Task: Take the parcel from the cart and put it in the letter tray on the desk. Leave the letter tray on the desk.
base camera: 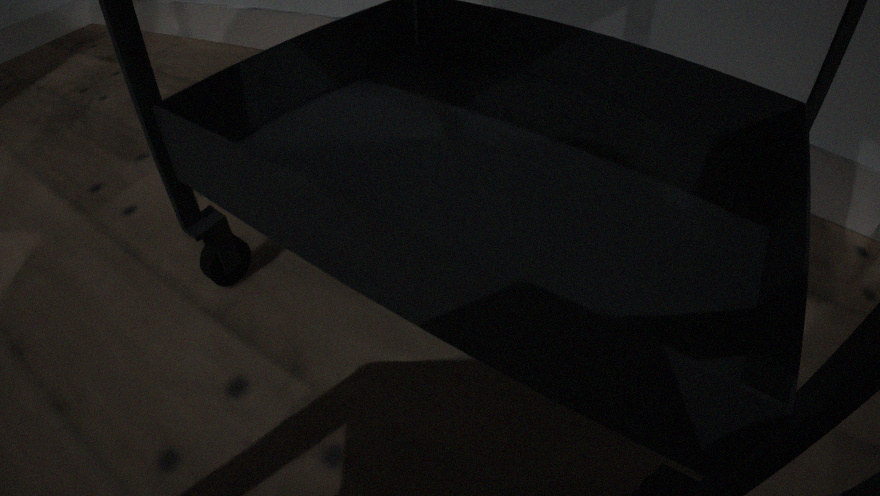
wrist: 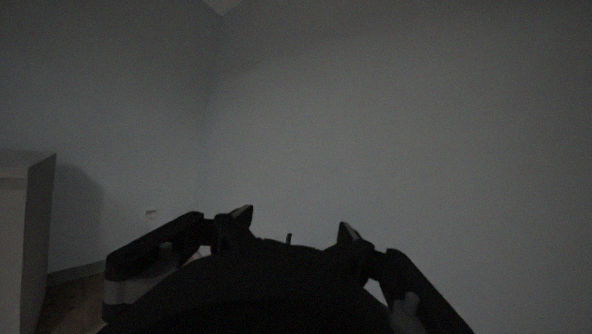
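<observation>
The dark cart stands close in front of the base in the base camera view, with a low walled shelf, corner posts and a caster showing. Its upper part is out of that view. My gripper is open and empty in the wrist view, its fingertips wide apart against a plain wall. A thin dark upright tip shows between and below the fingertips; I cannot tell for sure whether it belongs to the cart. The parcel, the letter tray and the desk do not show in either view.
A caster stands on the wooden floor at the cart's left corner. A wall rises behind the cart. A white cabinet stands at the far left of the wrist view. A dark shadow covers the near floor.
</observation>
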